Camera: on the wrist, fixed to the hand. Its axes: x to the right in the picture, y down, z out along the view.
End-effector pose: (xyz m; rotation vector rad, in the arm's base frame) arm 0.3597 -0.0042 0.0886 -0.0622 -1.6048 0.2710
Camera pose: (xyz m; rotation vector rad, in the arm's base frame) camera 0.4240 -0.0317 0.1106 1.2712 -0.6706 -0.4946
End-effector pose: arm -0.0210 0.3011 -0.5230 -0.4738 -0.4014 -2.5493
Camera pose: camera -0.0671 0.3061 -0.5798 -0.6879 0.9126 2.0773
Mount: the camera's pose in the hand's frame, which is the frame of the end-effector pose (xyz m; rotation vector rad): 0.0122 -0.0394 -0.0606 0.4913 0.5570 -1.4928
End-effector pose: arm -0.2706 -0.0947 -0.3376 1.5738 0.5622 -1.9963
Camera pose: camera -0.2523 -0.0287 -0.3637 -1.2012 -1.0462 1.3951
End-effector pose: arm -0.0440 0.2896 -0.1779 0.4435 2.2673 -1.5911
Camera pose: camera -0.0777 0.3347 -0.1309 0.6041 -1.3567 1.5117
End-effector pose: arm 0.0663 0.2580 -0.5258 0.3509 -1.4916 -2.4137
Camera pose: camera 0.0717 0.2202 -0.5883 -1.7069 1.0686 1.3221
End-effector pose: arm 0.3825 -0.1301 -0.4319 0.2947 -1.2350 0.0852
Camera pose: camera 0.4509 -0.1528 -0.4454 1.4379 -0.1993 -0.7782
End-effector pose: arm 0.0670 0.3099 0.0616 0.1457 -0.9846 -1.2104
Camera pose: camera 0.0814 0.2605 0.0094 1.7445 -0.5513 -2.0102
